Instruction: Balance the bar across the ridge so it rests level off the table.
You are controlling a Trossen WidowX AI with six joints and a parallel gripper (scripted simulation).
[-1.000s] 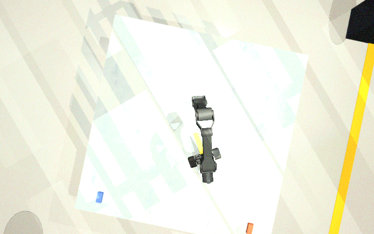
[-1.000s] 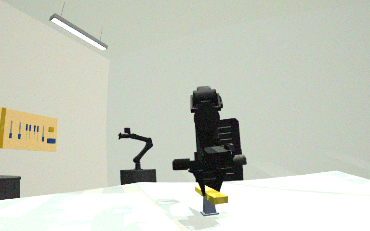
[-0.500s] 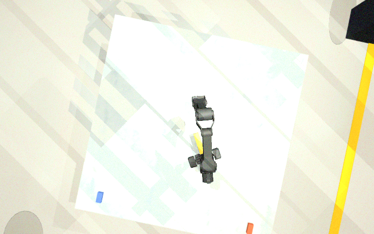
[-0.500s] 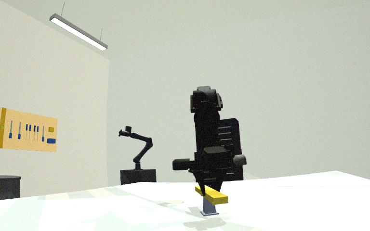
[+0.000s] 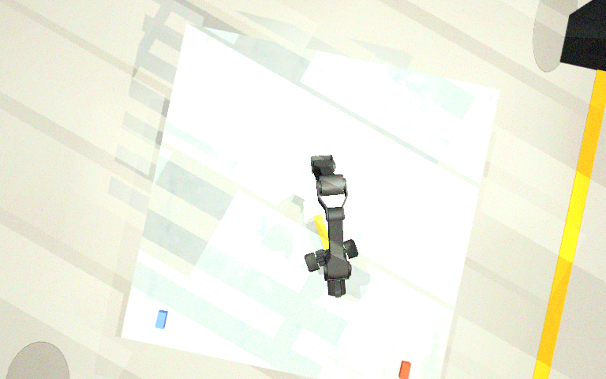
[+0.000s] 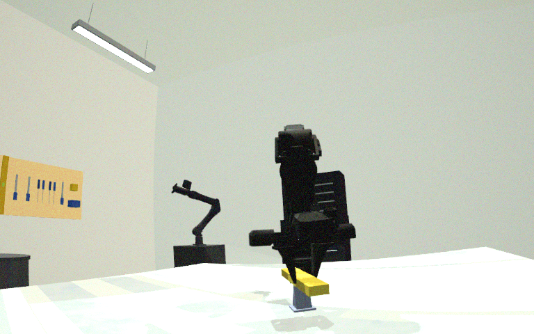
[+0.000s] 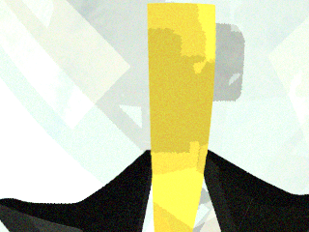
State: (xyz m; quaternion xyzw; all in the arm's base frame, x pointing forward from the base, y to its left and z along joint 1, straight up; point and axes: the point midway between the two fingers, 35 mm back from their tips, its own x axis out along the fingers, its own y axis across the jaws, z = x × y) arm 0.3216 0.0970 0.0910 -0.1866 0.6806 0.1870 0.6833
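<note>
Right now the yellow bar is 20 mm behind my gripper tip and 10 mm to the right of it. Round my gripper tip: small orange block (420 mm ahead, 400 mm to the left, 50 mm below); then small blue block (420 mm ahead, 600 mm to the right, 50 mm below).
</note>
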